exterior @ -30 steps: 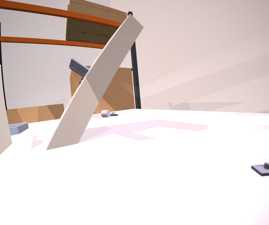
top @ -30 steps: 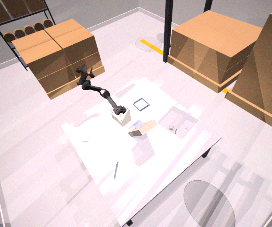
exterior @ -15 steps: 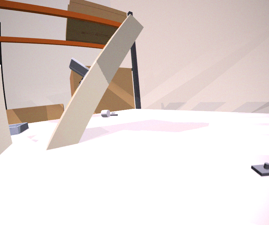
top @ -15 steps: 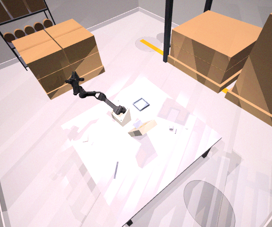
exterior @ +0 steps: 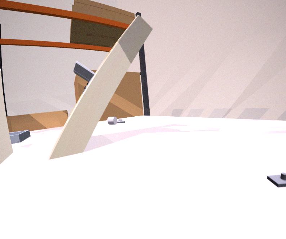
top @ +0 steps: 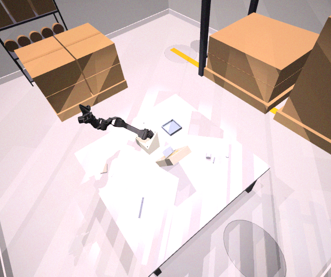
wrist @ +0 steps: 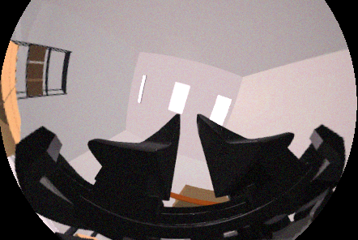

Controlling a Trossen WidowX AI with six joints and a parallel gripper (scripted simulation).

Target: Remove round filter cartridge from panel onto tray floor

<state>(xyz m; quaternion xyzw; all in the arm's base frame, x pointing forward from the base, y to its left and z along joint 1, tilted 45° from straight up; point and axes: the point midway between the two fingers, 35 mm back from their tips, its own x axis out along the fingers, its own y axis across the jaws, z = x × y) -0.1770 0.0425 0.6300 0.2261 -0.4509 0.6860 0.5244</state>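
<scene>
The filter cartridge is 490 mm ahead of my gripper tip, 430 mm to the left of it and 450 mm below it. The rest, counted from my gripper tip: tray 50 mm ahead, 700 mm to the left, 710 mm below; small disc 650 mm ahead, 880 mm to the left, 710 mm below.
</scene>
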